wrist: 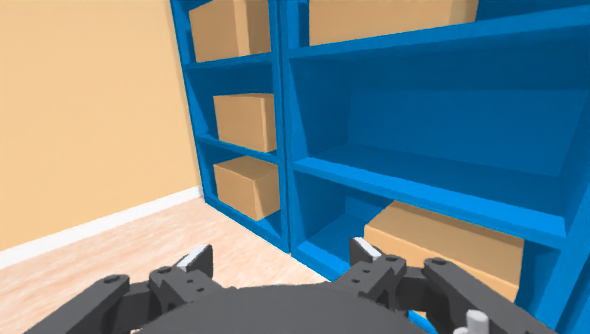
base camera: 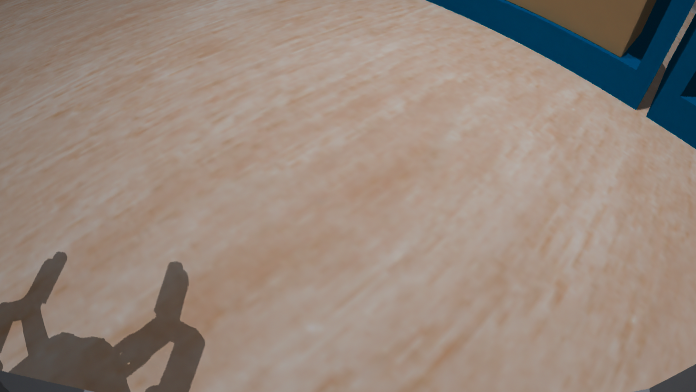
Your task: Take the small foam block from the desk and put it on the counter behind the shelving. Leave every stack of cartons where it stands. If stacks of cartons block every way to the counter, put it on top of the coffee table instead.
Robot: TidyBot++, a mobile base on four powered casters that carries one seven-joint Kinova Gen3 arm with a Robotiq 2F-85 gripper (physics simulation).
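Frame: origin at the arm's base, x back, y right, z up, level; centimetres.
Where they show: gripper, fingertip midpoint: point(wrist: 282, 256).
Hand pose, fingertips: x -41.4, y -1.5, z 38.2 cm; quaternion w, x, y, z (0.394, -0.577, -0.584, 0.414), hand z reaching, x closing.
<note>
After its pixels a point has its place.
My gripper point(wrist: 282, 256) @[x -41.4, y -1.5, z 38.2 cm] is open, its two fingers wide apart with no object between them, at the bottom of the wrist view. It faces the blue shelving point(base camera: 560, 55) @[x -83.9, y 48.0, z -37.5 cm] point(wrist: 430, 192) @[x -97.2, y 42.9, z 13.7 cm], which stands in front and to the right. The gripper's shadow lies on the floor at the lower left of the base camera view. The foam block, the desk, the counter and the coffee table do not show in either view.
Cartons sit in the shelving: one low right point(wrist: 440, 235) @[x -100.5, y 51.2, z -5.0 cm], one low left point(wrist: 247, 187) @[x -162.2, y -26.7, z -11.0 cm], one above it point(wrist: 245, 121) @[x -158.8, y -23.4, z 28.5 cm], others higher. A tan wall point(wrist: 90, 110) @[x -176.6, y -114.7, z 35.3 cm] with a white skirting board point(wrist: 100, 226) @[x -166.6, y -123.0, z -35.7 cm] meets the shelving's left end. Wooden floor point(base camera: 325, 200) @[x -41.4, y 0.0, z -39.6 cm] lies before the shelving.
</note>
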